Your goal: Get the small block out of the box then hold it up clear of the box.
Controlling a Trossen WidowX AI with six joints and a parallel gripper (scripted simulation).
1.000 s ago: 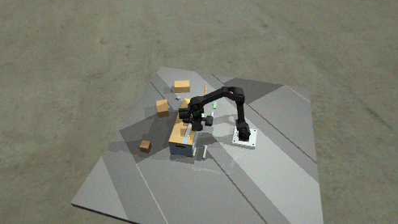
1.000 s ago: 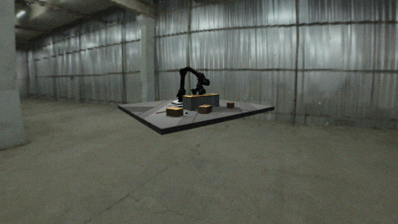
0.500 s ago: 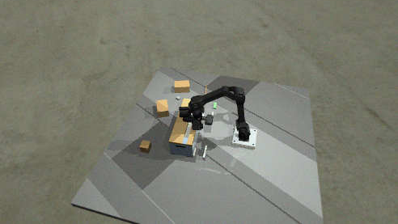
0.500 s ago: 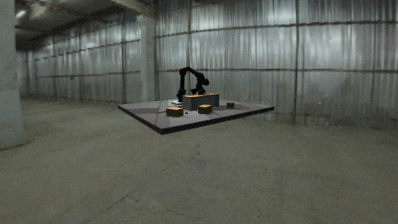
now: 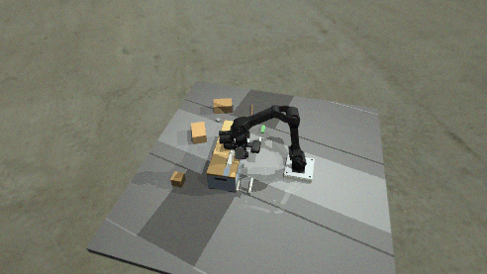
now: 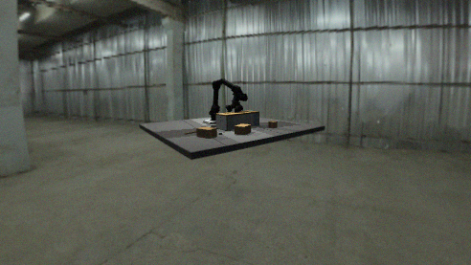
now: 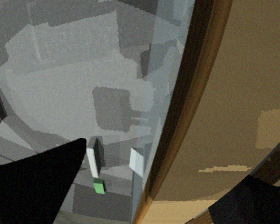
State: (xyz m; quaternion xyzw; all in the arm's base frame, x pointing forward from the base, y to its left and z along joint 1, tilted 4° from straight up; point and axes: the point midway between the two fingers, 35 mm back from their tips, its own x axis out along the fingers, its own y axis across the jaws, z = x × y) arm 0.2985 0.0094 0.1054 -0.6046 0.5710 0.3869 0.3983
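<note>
My gripper tip is now 6 cm short of the blue block and 3 cm to the left of it. The rest, counted from my gripper tip: green patch (27 cm to the right, 8 cm below, 6 cm behind); then thin stick (39 cm to the right, 8 cm below, 3 cm ahead).
</note>
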